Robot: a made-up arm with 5 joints. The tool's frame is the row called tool. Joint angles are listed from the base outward. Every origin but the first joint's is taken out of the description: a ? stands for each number. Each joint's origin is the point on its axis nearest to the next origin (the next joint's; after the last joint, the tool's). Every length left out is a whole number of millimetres.
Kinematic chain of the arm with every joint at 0, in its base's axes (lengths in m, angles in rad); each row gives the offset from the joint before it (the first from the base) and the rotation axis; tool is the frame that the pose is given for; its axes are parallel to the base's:
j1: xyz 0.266 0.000 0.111 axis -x
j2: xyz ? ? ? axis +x
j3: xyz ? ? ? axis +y
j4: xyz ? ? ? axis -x
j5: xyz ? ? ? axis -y
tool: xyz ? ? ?
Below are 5 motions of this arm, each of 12 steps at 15 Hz.
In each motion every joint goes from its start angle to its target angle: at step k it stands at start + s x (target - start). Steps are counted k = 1, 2, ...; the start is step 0. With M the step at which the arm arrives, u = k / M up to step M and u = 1 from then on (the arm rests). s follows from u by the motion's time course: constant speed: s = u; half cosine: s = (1 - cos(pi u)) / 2; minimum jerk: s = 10 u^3 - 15 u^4 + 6 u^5.
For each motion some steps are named. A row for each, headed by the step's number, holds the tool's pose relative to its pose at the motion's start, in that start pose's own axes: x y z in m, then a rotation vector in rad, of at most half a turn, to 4 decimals.
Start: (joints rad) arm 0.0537 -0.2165 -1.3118 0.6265 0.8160
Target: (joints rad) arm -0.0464 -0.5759 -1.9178 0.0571 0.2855
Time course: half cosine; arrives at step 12
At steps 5, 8, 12:
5: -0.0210 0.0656 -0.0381 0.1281 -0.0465 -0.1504
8: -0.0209 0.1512 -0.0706 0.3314 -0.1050 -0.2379
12: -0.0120 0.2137 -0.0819 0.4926 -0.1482 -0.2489

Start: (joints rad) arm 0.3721 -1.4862 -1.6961 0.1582 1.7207
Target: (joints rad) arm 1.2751 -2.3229 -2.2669 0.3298 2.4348
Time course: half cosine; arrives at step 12
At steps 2, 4, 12:
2: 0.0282 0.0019 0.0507 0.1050 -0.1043 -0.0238
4: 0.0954 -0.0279 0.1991 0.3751 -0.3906 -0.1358
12: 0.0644 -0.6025 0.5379 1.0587 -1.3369 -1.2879

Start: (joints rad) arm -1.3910 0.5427 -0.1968 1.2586 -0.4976
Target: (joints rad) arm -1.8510 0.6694 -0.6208 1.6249 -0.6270
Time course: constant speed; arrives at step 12
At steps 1, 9, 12:
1: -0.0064 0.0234 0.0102 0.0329 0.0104 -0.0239
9: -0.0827 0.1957 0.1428 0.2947 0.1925 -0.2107
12: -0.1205 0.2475 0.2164 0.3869 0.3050 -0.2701

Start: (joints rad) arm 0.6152 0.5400 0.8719 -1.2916 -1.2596
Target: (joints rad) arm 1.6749 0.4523 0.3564 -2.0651 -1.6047
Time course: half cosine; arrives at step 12
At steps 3, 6, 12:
3: 0.0339 -0.0393 0.0076 -0.0440 -0.0874 0.0131
6: 0.0677 -0.1610 0.0397 -0.2181 -0.2343 0.0052
12: -0.0258 -0.3394 0.0835 -0.5249 -0.2555 -0.1409

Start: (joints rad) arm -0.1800 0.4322 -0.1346 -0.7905 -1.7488
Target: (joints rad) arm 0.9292 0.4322 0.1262 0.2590 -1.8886
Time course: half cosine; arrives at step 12
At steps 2, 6, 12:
2: -0.0217 -0.0141 -0.0040 0.0313 0.0285 -0.1407
6: -0.1615 -0.0511 -0.0198 0.2592 0.1969 -1.0475
12: -0.2728 -0.0171 -0.0152 0.5953 0.3438 -2.0817

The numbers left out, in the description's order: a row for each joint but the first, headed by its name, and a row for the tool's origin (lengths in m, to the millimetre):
j2: 0.000 0.045 -0.343
j3: 0.000 0.139 0.044
j4: -0.324 0.000 0.001
j5: 0.000 0.052 -0.016
tool: 0.059 0.000 -0.337

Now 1 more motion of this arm.
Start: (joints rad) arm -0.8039 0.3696 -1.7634 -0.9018 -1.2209
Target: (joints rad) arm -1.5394 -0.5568 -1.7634 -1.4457 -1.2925
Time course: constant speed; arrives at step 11
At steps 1, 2, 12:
1: 0.0002 0.0187 -0.0119 0.0083 0.0201 0.0531
2: 0.0007 0.0368 -0.0222 0.0169 0.0408 0.1060
12: 0.0170 0.1615 -0.0354 0.1091 0.2448 0.5739

